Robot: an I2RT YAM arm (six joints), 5 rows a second.
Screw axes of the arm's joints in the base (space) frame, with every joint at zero. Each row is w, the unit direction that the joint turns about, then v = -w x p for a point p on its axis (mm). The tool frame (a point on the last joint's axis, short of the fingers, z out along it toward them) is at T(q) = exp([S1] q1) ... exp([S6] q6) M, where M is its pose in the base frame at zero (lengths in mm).
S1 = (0, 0, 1, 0, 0, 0)
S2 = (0, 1, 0, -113.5, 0, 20)
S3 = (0, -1, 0, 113.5, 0, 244)
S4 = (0, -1, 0, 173.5, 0, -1)
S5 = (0, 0, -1, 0, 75, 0)
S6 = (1, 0, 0, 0, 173.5, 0)
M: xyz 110.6 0 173.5 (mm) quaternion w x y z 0.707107 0 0.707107 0
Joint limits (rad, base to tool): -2.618..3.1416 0..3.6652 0..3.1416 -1.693..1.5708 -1.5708..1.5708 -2.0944..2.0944
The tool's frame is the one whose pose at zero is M.
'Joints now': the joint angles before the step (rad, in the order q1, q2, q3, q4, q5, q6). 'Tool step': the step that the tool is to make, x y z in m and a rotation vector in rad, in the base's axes. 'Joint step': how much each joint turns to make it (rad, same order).
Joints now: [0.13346, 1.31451, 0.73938, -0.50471, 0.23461, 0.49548]
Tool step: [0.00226, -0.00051, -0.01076, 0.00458, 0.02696, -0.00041]
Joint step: [-0.00458, 0.03530, -0.01380, 0.02297, -0.00908, 0.00001]
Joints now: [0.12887, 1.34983, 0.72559, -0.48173, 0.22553, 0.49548]
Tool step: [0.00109, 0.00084, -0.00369, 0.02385, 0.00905, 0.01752]
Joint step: [-0.00153, 0.01236, -0.00461, 0.01232, -0.03070, -0.00611]
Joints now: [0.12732, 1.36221, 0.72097, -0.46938, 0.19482, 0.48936]
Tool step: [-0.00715, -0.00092, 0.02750, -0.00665, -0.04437, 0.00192]
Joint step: [0.00154, -0.08714, 0.04284, -0.08560, 0.01069, -0.00615]
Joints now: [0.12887, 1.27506, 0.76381, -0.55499, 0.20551, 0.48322]
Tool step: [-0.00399, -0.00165, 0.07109, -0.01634, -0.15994, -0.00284]
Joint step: [-0.00003, -0.11204, 0.17449, -0.12595, 0.03217, -0.01838]
